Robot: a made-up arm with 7 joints. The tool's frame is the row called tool.
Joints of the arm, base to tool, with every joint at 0 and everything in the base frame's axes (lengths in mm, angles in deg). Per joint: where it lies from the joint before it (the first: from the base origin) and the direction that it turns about. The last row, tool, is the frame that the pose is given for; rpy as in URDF.
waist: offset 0 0 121 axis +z
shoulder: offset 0 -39 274 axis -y
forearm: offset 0 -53 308 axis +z
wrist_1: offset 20 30 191 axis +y
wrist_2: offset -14 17 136 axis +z
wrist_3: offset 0 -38 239 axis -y
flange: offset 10 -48 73 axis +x
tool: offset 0 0 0 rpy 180 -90 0
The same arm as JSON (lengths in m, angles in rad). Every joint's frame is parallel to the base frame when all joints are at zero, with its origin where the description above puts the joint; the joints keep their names.
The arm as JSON. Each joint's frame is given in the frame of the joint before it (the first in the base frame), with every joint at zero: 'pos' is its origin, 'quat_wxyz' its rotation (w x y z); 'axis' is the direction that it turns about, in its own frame. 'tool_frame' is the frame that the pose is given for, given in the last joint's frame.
{
  "length_unit": "m",
  "angle_unit": "rad",
  "joints": [
    {
      "joint": "waist",
      "pos": [
        0.0,
        0.0,
        0.121
      ],
      "quat_wxyz": [
        1.0,
        0.0,
        0.0,
        0.0
      ],
      "axis": "+z"
    },
    {
      "joint": "shoulder",
      "pos": [
        0.0,
        -0.039,
        0.274
      ],
      "quat_wxyz": [
        1.0,
        0.0,
        0.0,
        0.0
      ],
      "axis": "-y"
    },
    {
      "joint": "forearm",
      "pos": [
        0.0,
        -0.053,
        0.308
      ],
      "quat_wxyz": [
        1.0,
        0.0,
        0.0,
        0.0
      ],
      "axis": "+z"
    },
    {
      "joint": "wrist_1",
      "pos": [
        0.02,
        0.03,
        0.191
      ],
      "quat_wxyz": [
        1.0,
        0.0,
        0.0,
        0.0
      ],
      "axis": "+y"
    },
    {
      "joint": "wrist_2",
      "pos": [
        -0.014,
        0.017,
        0.136
      ],
      "quat_wxyz": [
        1.0,
        0.0,
        0.0,
        0.0
      ],
      "axis": "+z"
    },
    {
      "joint": "wrist_3",
      "pos": [
        0.0,
        -0.038,
        0.239
      ],
      "quat_wxyz": [
        1.0,
        0.0,
        0.0,
        0.0
      ],
      "axis": "-y"
    },
    {
      "joint": "flange",
      "pos": [
        0.01,
        -0.048,
        0.073
      ],
      "quat_wxyz": [
        1.0,
        0.0,
        0.0,
        0.0
      ],
      "axis": "+x"
    }
  ],
  "tool_frame": {
    "pos": [
      0.0,
      0.0,
      0.0
    ],
    "quat_wxyz": [
      0.0,
      0.707107,
      0.0,
      0.707107
    ]
  }
}

